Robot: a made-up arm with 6 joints. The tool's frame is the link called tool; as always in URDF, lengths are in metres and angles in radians.
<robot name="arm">
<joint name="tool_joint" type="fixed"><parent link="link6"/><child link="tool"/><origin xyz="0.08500 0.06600 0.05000" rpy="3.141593 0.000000 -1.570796"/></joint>
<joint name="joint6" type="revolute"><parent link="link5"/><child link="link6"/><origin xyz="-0.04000 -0.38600 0.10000" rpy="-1.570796 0.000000 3.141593"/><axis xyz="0 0 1"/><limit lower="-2.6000" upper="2.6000"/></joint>
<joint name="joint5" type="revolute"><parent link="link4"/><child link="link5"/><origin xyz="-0.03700 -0.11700 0.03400" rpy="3.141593 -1.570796 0.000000"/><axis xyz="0 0 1"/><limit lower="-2.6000" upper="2.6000"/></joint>
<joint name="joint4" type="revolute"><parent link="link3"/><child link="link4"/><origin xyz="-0.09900 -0.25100 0.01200" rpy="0.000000 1.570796 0.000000"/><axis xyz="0 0 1"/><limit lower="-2.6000" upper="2.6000"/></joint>
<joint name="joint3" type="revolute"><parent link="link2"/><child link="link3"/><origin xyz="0.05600 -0.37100 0.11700" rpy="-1.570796 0.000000 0.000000"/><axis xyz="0 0 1"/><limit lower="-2.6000" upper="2.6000"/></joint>
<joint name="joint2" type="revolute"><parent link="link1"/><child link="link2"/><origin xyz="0.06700 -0.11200 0.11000" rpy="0.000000 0.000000 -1.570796"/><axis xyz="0 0 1"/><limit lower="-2.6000" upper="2.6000"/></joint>
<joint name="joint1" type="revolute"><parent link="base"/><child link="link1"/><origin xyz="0.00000 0.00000 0.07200" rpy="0.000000 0.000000 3.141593"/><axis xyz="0 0 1"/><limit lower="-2.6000" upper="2.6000"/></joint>
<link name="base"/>
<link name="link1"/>
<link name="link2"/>
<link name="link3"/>
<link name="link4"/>
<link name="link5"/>
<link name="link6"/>
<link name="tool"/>
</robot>
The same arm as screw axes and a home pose.
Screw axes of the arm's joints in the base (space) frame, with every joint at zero. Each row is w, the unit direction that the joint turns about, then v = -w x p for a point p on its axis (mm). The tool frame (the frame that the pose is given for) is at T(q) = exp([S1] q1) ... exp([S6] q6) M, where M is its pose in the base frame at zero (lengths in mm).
S1: w 0 0 1 v 0 0 0
S2: w 0 0 1 v 112 67 0
S3: w -1 0 0 v 0 -299 168
S4: w 0 1 0 v -550 0 292
S5: w 1 0 0 v 0 667 -103
S6: w 0 0 -1 v -63 355 0
M: xyz 289 -22 231 (mm) quaternion w x y z 1 0 0 0
Joint limits (rad, base to tool): -2.6..2.6 -2.6..2.6 -2.6..2.6 -2.6..2.6 -2.6..2.6 -2.6..2.6

